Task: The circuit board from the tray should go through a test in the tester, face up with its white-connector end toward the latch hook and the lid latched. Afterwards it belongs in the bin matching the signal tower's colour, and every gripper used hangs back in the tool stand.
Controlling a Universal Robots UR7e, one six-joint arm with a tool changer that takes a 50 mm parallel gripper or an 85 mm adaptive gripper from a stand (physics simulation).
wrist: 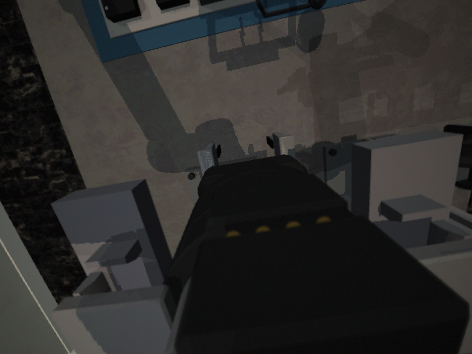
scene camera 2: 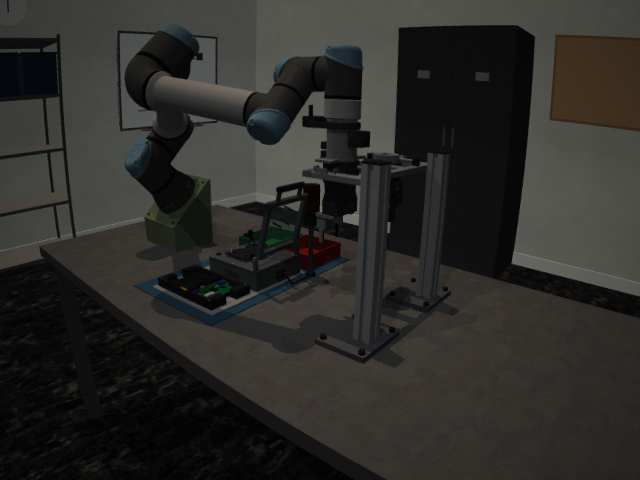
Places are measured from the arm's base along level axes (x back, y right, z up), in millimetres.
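Pixels of known places: arm's base, origin of its link: (scene camera 2: 177,195).
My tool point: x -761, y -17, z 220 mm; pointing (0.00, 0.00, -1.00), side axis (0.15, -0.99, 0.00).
Note:
Ahead of a thing's pixels: the offset from my tool point to its top centre. "pt": to the spot under its first point. Level surfaces: height alone.
The green circuit board {dx +274, dy +158, dz -352 mm} (scene camera 2: 219,287) lies in the black tray (scene camera 2: 169,283) (wrist: 122,11); its facing is hard to tell. The tester {pt dx +291, dy +77, dz -341 mm} (scene camera 2: 237,273) stands beside the tray, its lid (scene camera 2: 264,232) raised. My gripper (scene camera 2: 329,235) (wrist: 245,151) is open, with nothing between its fingers. It hangs upright at the left end of the tool stand (scene camera 2: 372,248), its body at the top plate; whether it is seated is hidden. Another gripper (scene camera 2: 395,198) hangs at the stand's right part. The signal tower {pt dx +214, dy -111, dz -170 mm} (scene camera 2: 311,204) shows a dark red section; whether it is lit is unclear.
The green bin (scene camera 2: 273,235) and the red bin {pt dx +274, dy -244, dz -346 mm} (scene camera 2: 330,251) stand behind the tester. A blue mat {dz -377 mm} (scene camera 2: 211,319) (wrist: 125,51) lies under the tray and tester. The stand's second post {pt dx -97, dy -224, dz -182 mm} (scene camera 2: 434,227) rises near the table's far edge. Grey blocks {pt dx +26, dy +61, dz -37 mm} (wrist: 102,215) flank my gripper in the wrist view.

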